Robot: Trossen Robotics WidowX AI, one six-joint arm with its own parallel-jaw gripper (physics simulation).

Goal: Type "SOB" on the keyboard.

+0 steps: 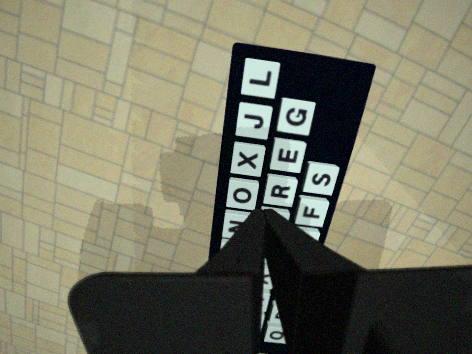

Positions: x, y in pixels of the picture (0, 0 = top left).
Labels:
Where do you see a f key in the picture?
311, 211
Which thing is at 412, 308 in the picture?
My gripper.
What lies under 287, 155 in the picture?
An e key.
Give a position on a g key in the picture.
At 295, 116

